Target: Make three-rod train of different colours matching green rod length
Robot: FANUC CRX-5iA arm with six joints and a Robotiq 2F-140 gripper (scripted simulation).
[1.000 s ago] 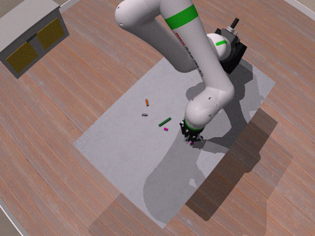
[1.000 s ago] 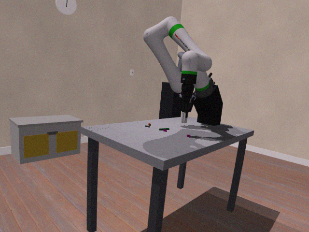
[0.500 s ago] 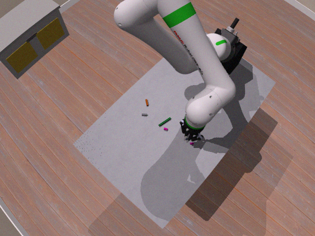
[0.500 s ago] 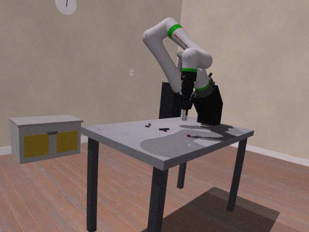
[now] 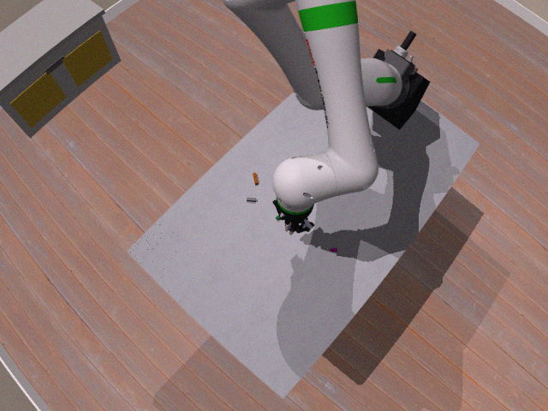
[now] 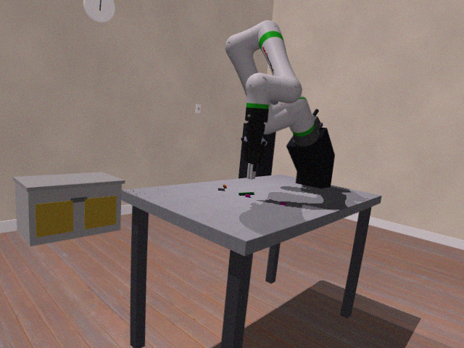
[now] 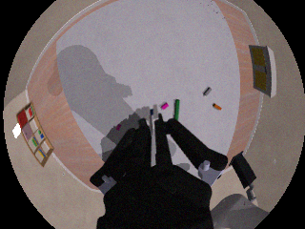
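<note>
My hand is 18 cm to the left of the grey rod, 12 cm above it and 2 cm past it. Round my hand: small blue rod (3 cm below); then orange rod (22 cm to the right, 12 cm below, 9 cm behind); then green rod (12 cm below, 7 cm to the right, 6 cm behind).
</note>
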